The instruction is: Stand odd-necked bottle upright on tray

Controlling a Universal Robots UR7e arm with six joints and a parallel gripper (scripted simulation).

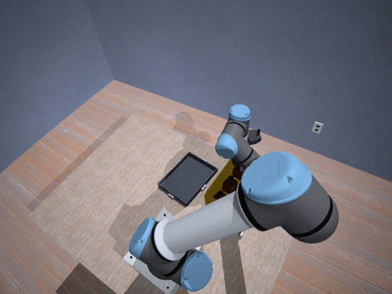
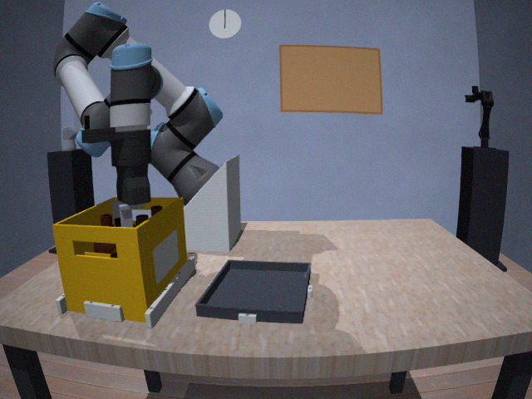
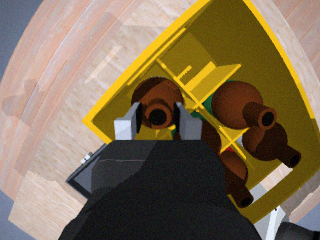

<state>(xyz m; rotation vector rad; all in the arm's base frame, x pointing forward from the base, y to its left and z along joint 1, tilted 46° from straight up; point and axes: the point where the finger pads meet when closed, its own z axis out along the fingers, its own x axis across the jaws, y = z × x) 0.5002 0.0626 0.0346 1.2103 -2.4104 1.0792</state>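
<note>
Right now the bottle is 70 mm below my hand. Round my hand: dark tray: 140 mm behind, 220 mm to the left, 150 mm below; then yellow crate: 80 mm behind, 50 mm to the right, 80 mm below.
</note>
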